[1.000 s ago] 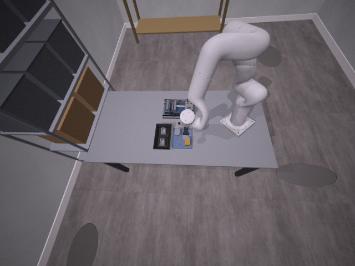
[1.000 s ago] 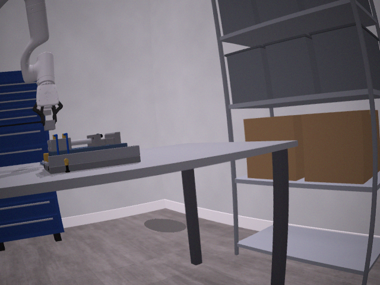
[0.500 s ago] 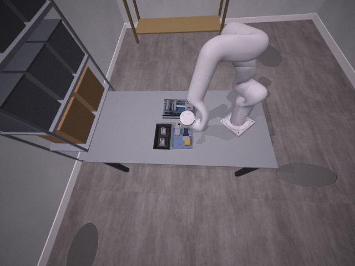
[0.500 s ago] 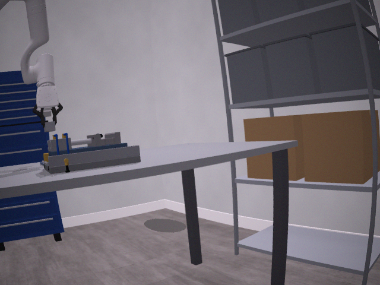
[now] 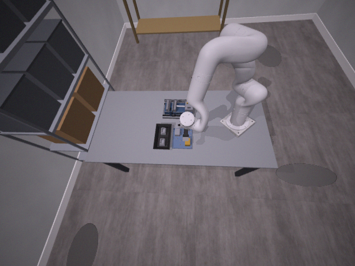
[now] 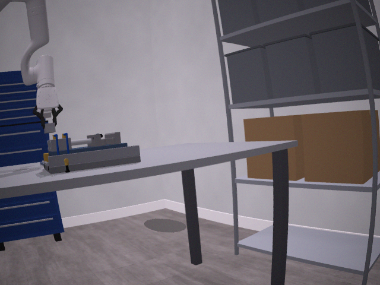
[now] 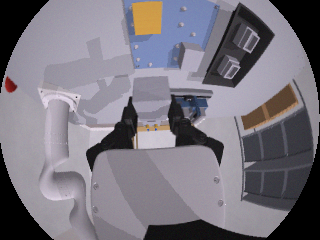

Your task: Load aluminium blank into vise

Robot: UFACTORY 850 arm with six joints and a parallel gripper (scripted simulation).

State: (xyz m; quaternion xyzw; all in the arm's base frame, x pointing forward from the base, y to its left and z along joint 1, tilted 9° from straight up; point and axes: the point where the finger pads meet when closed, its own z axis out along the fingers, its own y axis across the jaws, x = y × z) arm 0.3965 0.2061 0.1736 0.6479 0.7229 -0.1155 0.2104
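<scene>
My gripper is now 1 cm past the brass blank, 8 cm to the right of it and 14 cm above it.
</scene>
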